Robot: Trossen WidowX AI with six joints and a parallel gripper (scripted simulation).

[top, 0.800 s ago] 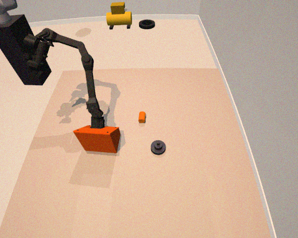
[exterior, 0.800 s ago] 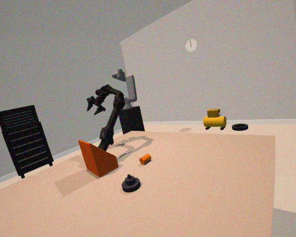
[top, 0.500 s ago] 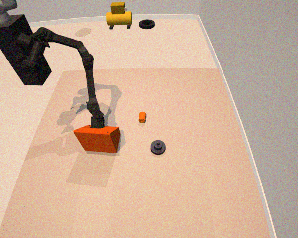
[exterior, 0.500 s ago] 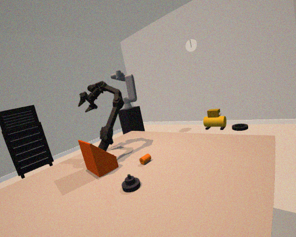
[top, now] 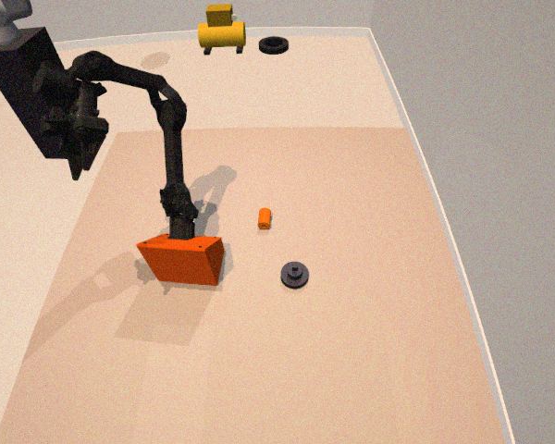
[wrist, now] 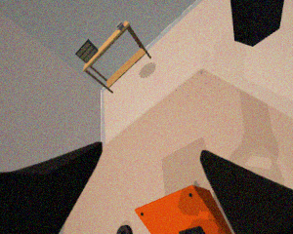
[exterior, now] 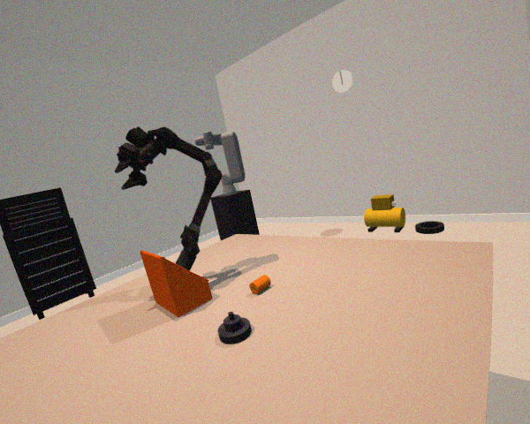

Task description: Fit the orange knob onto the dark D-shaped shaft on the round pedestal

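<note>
Right now my gripper tip is 340 mm short of the orange knob, 250 mm to the right of it and 430 mm above it. The rest, counted from my gripper tip: dark round pedestal 460 mm ahead, 50 mm to the left, 420 mm below.
</note>
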